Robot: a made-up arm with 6 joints.
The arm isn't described. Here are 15 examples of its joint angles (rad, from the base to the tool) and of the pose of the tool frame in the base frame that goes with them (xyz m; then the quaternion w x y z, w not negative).
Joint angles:
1: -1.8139 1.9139 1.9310 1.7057 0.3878 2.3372
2: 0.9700 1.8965 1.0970 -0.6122 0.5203 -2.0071
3: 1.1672 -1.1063 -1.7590 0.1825 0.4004 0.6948
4: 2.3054 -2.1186 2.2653 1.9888 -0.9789 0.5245
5: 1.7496 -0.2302 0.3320 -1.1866 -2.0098 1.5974
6: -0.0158 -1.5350 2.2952 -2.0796 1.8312 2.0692
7: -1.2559 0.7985 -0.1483 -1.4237 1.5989 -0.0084
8: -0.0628 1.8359 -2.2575 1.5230 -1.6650 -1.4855
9: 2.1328 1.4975 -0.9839 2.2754 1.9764 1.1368
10: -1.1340 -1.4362 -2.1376 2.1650 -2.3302 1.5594
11: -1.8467 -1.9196 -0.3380 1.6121 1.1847 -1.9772
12: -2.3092 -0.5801 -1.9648 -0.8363 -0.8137 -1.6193
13: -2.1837 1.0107 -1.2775 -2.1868 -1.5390 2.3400
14: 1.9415 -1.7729 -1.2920 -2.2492 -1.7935 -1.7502
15: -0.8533 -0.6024 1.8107 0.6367 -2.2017 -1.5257
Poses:
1: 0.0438 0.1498 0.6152 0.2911 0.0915 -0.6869 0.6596
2: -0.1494 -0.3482 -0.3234 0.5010 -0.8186 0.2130 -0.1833
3: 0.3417 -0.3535 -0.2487 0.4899 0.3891 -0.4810 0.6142
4: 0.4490 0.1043 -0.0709 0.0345 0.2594 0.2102 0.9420
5: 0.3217 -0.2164 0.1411 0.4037 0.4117 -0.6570 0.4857
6: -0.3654 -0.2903 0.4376 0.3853 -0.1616 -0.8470 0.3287
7: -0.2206 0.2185 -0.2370 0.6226 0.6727 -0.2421 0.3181
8: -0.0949 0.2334 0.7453 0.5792 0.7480 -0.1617 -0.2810
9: -0.0410 -0.1694 0.3771 0.0764 -0.3627 -0.3178 0.8727
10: -0.2312 0.3908 -0.2854 0.3986 0.4030 0.2785 0.7753
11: -0.2049 0.3049 -0.4791 0.6724 -0.6281 0.3630 0.1473
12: -0.4306 0.4549 -0.2017 0.2077 -0.4974 0.8394 0.0691
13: 0.0004 0.3902 -0.1209 0.1805 0.5461 0.8071 0.1334
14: -0.2676 -0.2119 0.4248 0.5267 0.1958 0.2872 0.7757
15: 0.3189 0.3399 0.1750 0.2685 -0.3814 -0.8203 -0.3310
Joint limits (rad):
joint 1: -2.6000..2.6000
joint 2: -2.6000..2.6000
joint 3: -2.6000..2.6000
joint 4: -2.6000..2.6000
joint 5: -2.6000..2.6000
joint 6: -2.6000..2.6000
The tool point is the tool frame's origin. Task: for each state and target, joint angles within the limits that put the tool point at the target. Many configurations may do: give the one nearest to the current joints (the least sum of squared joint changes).
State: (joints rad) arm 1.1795 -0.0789 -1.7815 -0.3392 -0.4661 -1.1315
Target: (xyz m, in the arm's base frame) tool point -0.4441 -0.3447 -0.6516
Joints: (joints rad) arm 1.3316 0.3129 -1.1961 -0.0300 -0.3282 -1.4374
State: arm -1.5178 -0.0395 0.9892 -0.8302 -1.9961 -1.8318
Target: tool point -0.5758 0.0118 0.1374
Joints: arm -1.0632 -0.1736 0.9368 -1.0987 -2.0138 -1.8869
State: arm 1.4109 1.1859 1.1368 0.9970 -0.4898 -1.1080
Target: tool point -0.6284 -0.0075 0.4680
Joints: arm 1.3047 1.0973 1.2558 1.6721 -0.5074 -1.4011
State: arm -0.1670 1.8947 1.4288 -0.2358 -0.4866 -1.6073
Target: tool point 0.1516 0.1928 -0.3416
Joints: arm -0.5327 2.2265 2.0707 -0.8210 -0.4863 -1.9246
